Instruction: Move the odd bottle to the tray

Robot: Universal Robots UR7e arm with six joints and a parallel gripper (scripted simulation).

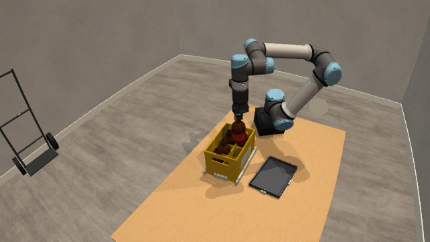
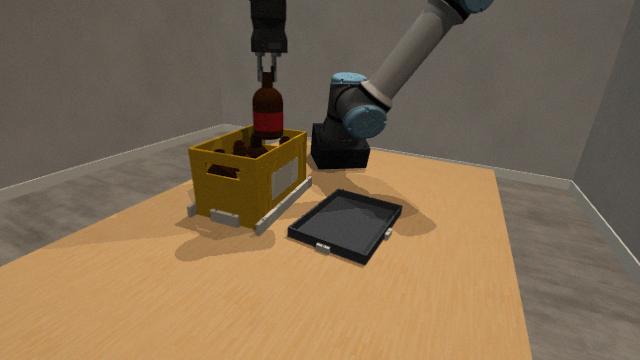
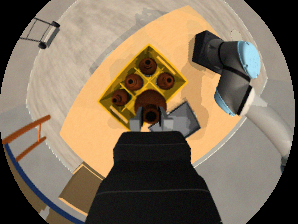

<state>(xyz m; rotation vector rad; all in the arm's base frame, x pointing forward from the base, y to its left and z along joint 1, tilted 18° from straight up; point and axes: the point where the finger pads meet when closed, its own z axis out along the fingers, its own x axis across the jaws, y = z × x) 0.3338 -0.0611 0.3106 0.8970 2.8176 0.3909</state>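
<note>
Now: hand 70 mm above the bottle. The rest, counted from my hand: yellow crate 260 mm below, 40 mm to the right, 10 mm ahead; dark tray 330 mm below, 230 mm to the left, 20 mm behind.
</note>
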